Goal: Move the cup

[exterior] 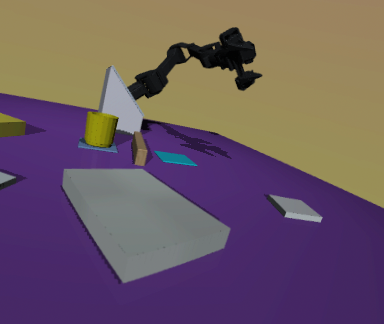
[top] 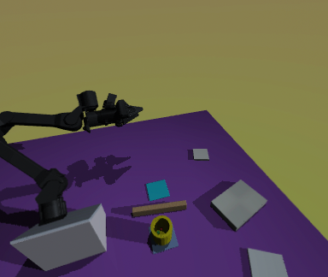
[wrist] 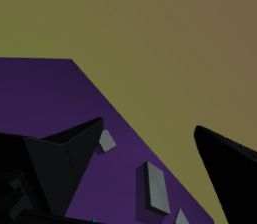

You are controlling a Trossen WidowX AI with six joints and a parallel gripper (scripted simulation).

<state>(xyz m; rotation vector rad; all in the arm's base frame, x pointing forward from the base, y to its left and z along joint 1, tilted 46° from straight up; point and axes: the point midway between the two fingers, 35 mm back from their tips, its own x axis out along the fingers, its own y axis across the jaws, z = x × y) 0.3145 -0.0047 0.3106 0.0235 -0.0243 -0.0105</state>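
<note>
The yellow cup lies 360 mm to the right of my gripper tip, 260 mm below it and 70 mm behind it. From my gripper tip the other things lie so: brown bar (290 mm below, 270 mm to the right, 40 mm behind); then teal pad (300 mm below, 180 mm to the right, 10 mm behind); then small grey tile (290 mm below, 270 mm ahead, 80 mm to the right).
</note>
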